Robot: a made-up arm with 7 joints. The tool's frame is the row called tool.
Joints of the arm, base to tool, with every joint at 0 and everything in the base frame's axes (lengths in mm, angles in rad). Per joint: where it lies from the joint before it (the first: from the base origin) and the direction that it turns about. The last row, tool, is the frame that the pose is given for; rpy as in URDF.
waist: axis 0 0 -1 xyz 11.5 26.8 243.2
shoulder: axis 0 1 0 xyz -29.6 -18.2 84.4
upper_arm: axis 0 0 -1 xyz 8.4 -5.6 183.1
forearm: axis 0 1 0 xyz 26.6 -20.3 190.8
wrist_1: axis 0 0 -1 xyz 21.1 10.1 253.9
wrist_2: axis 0 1 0 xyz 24.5 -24.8 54.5
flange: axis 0 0 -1 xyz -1.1 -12.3 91.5
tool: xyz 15.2 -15.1 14 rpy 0 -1.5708 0
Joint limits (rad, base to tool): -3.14..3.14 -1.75..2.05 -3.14..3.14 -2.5..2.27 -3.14..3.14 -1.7..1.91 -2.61..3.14
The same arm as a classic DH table. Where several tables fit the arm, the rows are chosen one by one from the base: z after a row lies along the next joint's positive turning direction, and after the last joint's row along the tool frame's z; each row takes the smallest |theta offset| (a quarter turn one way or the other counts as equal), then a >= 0, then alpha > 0; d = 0 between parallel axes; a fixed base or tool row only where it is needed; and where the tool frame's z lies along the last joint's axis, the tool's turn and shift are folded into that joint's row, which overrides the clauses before.
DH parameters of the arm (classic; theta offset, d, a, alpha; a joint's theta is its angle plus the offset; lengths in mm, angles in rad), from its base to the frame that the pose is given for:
base (fixed): 1.1655 0 29.2 3.1416
waist: 1.1655 -327.6 -29.6 1.5708
shoulder: 0 -23.8 8.4 -1.5708
upper_arm: 0 -373.9 26.6 1.5708
forearm: 0 -10.2 21.1 -1.5708
wrist_1: 0 -308.4 24.5 1.5708
wrist_2: 0 -37.1 -1.1 -1.5708
flange: 1.5708 -105.5 15.1 -1.5708
tool (fixed): 1.5708 -15.2 0 0
Joint limits (rad, base to tool): -3.14..3.14 -1.75..2.05 -3.14..3.14 -2.5..2.27 -3.14..3.14 -1.7..1.91 -2.61..3.14

